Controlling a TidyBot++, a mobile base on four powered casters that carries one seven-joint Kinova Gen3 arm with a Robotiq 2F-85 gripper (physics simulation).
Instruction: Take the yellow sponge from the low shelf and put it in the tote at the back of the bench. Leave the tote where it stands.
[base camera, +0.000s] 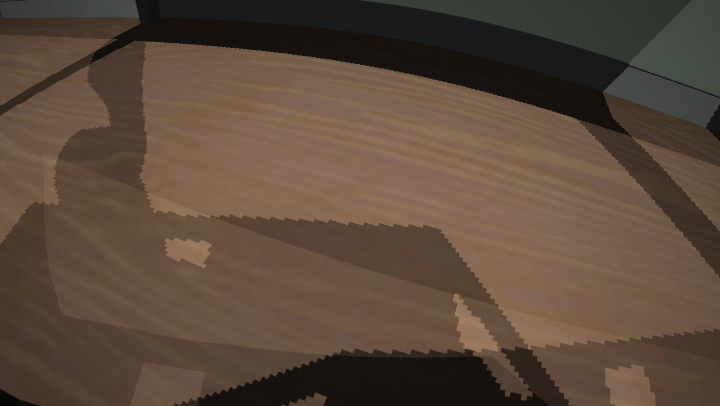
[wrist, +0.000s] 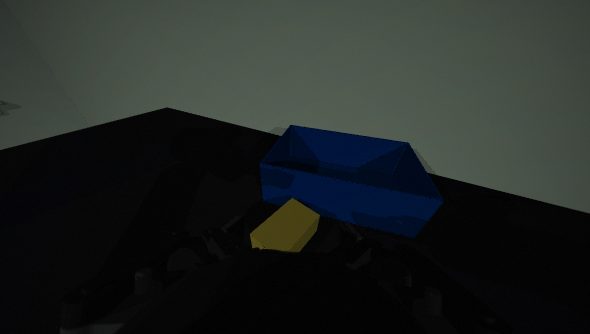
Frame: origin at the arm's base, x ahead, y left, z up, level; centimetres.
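Seen in the pictures: gripper, fingertip midpoint: (wrist: 292, 230).
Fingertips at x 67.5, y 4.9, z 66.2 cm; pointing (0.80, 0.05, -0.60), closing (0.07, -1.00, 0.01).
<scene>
A point is followed by its place in that frame.
In the wrist view a yellow sponge (wrist: 285, 225) @[x 74.9, y 6.5, z 56.2 cm] lies on a dark flat surface (wrist: 141, 163) @[x 91.5, y 48.4, z 51.7 cm], right in front of the blue open-topped tote (wrist: 354, 204) @[x 80.5, y -5.1, z 56.9 cm] and close to its front wall. My gripper (wrist: 292, 230) @[x 67.5, y 4.9, z 66.2 cm] is open. Its dark fingers stand on either side of the sponge, which lies low between them; I cannot tell whether they touch it. The fingers are hard to make out in the dim light. The tote stands upright near the far edge of the dark surface and looks empty. The base camera shows none of these things.
The base camera shows only wooden floor (base camera: 363, 139) @[x 62.1, y -0.4, z -39.7 cm] crossed by shadows, with a dark skirting (base camera: 391, 50) and a grey-green wall behind it. In the wrist view a plain grey-green wall (wrist: 286, 54) @[x 117.3, y 13.4, z 77.3 cm] rises behind the dark surface.
</scene>
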